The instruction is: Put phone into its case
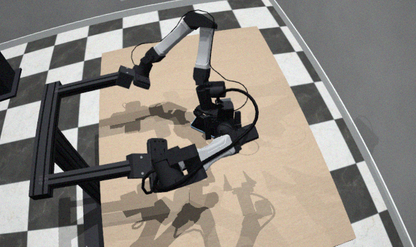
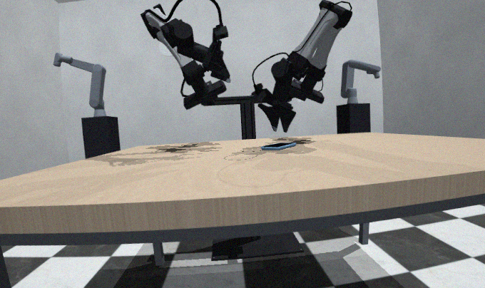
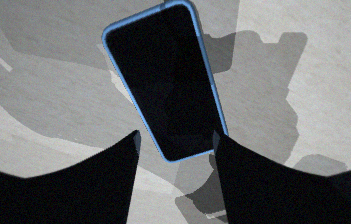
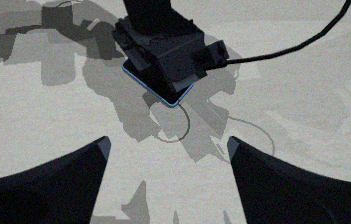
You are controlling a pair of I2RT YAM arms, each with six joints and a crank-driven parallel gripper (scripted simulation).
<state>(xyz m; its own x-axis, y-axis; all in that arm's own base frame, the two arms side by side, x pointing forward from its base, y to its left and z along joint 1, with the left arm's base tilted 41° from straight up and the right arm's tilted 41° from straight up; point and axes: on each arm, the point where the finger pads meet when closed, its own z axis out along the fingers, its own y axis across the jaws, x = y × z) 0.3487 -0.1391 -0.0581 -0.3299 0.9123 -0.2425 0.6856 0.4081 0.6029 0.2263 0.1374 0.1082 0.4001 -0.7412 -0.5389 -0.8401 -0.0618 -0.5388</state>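
The black phone is 60 mm below my left hand.
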